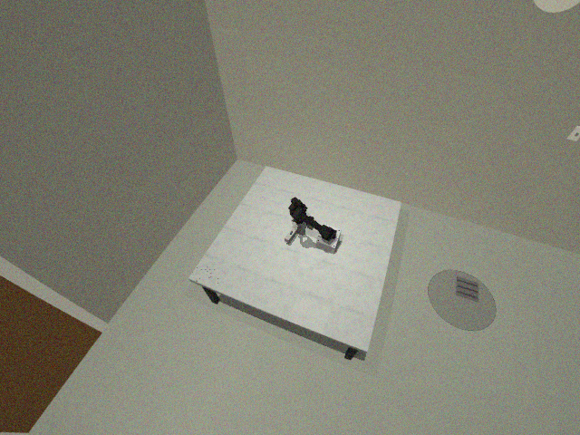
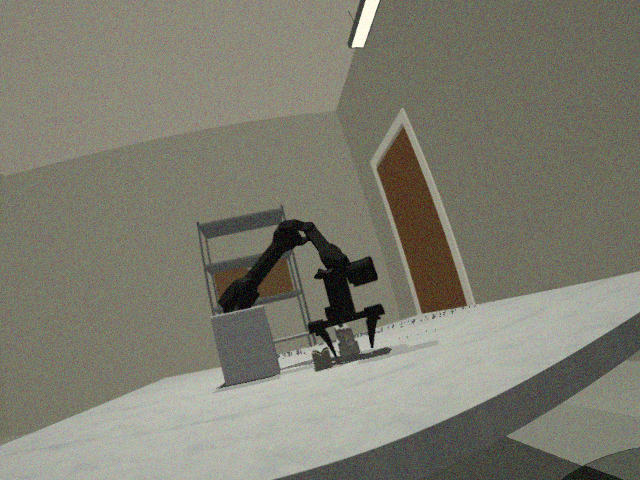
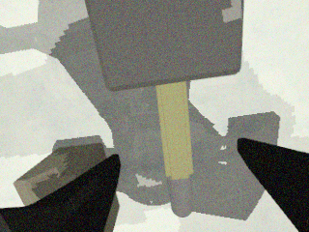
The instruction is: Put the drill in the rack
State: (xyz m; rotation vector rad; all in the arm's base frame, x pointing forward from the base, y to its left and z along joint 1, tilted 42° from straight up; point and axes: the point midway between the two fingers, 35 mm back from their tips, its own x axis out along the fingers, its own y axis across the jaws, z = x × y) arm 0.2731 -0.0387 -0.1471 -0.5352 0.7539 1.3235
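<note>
Now: the drill 40 mm to the left of my gripper tip and 40 mm above it. Also, from my gripper tip: dark blue key (170 mm to the left, 40 mm above, 30 mm ahead); grey fixture block (140 mm to the left, 40 mm above, 20 mm ahead); rack (80 mm behind, 10 mm to the right, 10 mm above).
</note>
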